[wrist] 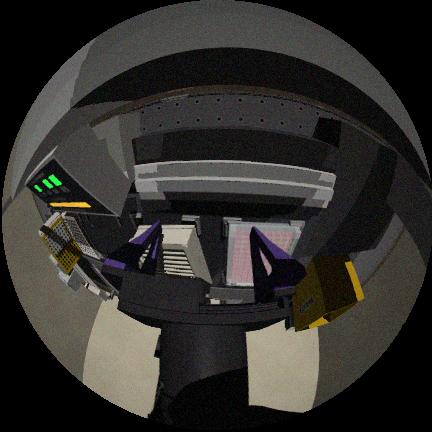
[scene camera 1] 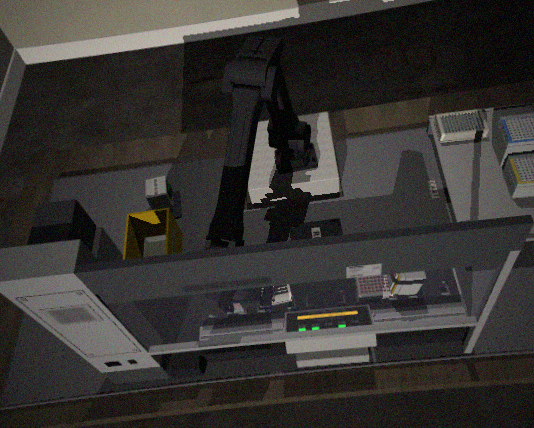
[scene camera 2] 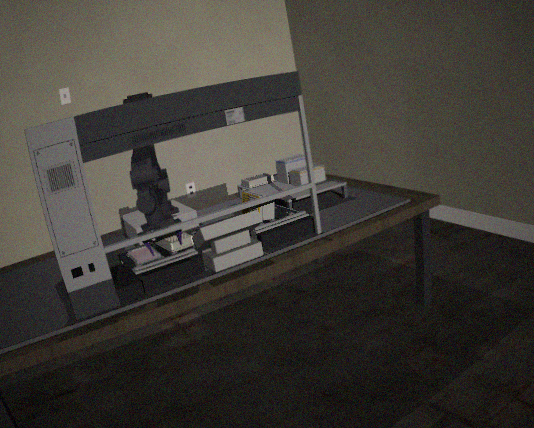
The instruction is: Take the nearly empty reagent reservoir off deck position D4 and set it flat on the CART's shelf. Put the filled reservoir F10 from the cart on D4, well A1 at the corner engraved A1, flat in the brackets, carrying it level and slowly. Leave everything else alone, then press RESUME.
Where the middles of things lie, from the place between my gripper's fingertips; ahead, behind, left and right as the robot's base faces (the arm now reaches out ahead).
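Position of my gripper relative to the cart shelf (scene camera 1: 475, 182): 720 mm to the right of it, 280 mm past it, 10 mm above it.
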